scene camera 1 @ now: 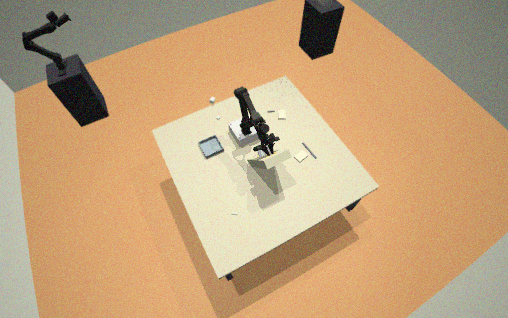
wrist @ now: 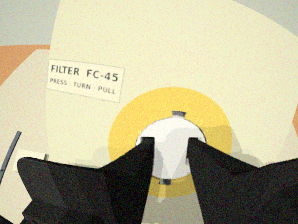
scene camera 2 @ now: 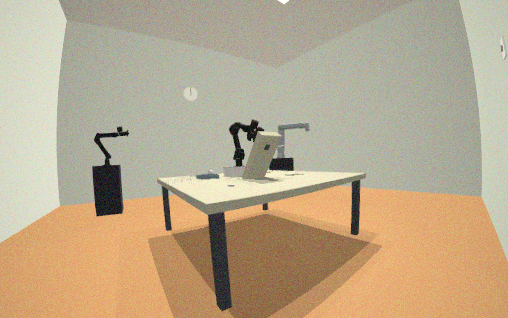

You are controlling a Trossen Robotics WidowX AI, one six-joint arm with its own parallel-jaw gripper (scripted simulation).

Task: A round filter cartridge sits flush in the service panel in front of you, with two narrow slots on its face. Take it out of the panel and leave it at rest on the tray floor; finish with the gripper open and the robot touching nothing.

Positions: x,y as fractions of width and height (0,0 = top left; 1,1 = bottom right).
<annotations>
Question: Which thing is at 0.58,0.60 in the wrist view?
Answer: A white round filter cartridge.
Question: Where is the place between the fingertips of my gripper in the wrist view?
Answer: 0.57,0.65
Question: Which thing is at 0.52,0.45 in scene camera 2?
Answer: A service panel.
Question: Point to a service panel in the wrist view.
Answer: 0.37,0.34
</annotations>
